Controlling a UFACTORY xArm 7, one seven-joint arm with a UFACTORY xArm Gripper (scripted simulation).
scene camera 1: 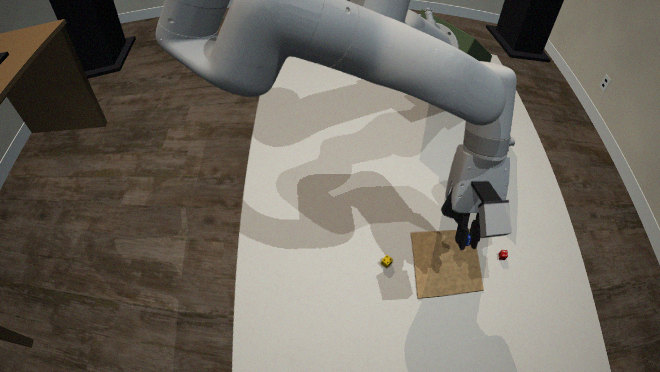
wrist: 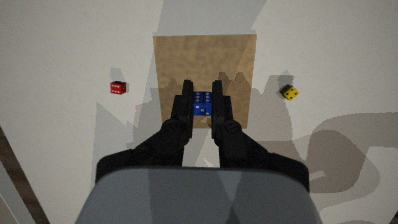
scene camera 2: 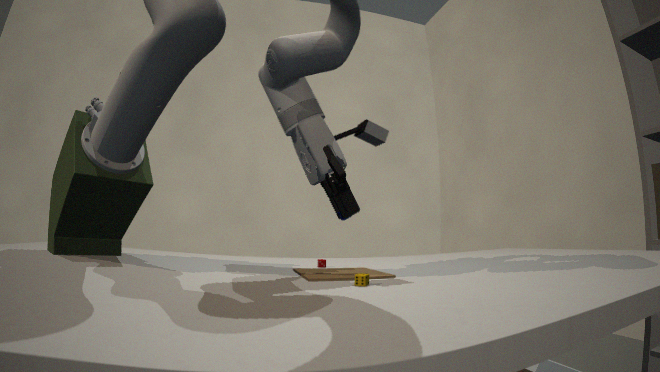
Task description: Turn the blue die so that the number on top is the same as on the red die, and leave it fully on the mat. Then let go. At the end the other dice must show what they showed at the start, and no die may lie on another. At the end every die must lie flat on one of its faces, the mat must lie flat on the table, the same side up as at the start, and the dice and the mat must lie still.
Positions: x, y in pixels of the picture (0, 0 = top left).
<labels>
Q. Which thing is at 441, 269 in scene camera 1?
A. A mat.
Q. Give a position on a mat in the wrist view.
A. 202, 59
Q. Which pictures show my gripper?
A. Scene camera 1, the wrist view and scene camera 2: all of them.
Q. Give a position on a mat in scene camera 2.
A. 310, 274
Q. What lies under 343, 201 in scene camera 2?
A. My gripper.
</labels>
